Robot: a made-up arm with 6 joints.
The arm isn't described. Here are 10 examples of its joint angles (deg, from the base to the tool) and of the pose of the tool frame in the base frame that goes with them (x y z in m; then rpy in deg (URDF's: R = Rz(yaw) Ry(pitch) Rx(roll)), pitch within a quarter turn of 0, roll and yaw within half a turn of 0).
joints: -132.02 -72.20 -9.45 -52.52 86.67 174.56
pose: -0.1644 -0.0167 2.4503 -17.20 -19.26 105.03
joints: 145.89 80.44 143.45 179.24 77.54 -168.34
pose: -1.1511 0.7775 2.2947 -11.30 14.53 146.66
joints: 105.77 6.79 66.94 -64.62 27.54 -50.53
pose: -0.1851 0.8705 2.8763 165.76 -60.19 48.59
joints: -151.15 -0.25 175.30 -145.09 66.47 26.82
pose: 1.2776 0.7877 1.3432 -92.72 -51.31 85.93
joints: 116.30 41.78 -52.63 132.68 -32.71 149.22
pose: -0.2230 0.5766 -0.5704 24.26 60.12 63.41
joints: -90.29 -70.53 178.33 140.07 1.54 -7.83
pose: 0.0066 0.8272 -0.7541 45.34 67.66 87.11
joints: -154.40 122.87 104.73 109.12 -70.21 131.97
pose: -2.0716 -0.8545 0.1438 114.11 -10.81 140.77
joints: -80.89 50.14 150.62 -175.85 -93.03 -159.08
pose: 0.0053 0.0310 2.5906 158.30 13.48 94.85
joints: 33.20 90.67 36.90 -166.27 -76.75 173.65
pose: 1.5810 1.0733 -0.3903 -2.35 -21.96 47.62
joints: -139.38 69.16 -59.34 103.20 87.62 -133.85
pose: 0.2507 0.0356 -0.4054 171.42 -6.29 -37.51
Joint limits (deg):
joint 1: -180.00..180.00
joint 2: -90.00..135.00
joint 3: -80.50..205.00
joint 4: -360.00..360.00
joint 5: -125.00..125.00
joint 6: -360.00..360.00
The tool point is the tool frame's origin. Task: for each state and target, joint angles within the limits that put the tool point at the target. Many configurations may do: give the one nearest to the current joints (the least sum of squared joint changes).
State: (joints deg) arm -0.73 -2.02 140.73 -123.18 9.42 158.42
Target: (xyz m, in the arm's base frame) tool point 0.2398 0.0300 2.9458
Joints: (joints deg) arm 9.87 29.76 120.07 -123.67 5.69 158.42
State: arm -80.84 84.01 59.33 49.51 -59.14 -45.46
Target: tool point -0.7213 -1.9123 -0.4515
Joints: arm -108.73 109.48 68.96 52.21 -38.51 -45.46
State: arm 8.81 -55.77 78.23 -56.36 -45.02 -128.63
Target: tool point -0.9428 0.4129 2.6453
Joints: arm -19.24 -41.31 72.87 -57.94 -41.82 -128.63
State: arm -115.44 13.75 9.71 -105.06 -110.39 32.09
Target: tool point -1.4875 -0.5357 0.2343
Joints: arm -164.64 26.84 -21.16 -103.13 -115.95 32.09
